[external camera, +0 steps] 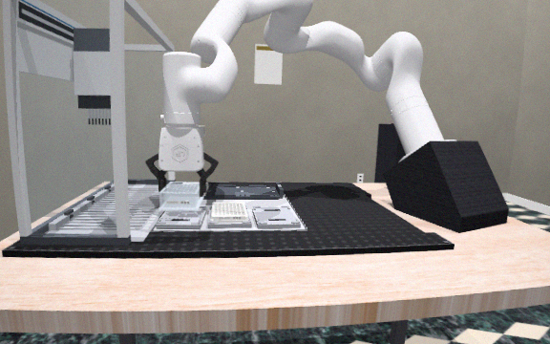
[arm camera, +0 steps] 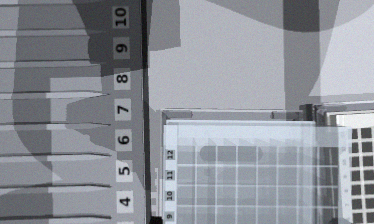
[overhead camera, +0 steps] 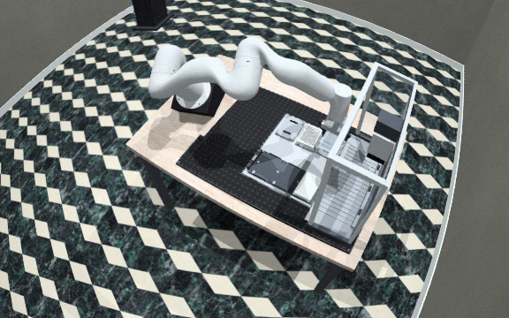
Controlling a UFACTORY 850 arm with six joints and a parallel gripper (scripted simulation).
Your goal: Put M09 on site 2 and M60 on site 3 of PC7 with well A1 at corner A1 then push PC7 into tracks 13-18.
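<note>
Now: hand 16 cm past the dark carrier PC7, 23 cm to the left of it and 5 cm above it. The rest, counted from my hand: deep-well block M09: 1 cm below; nest S3: 6 cm below; nest S1: 22 cm behind, 5 cm to the left, 6 cm below.
</note>
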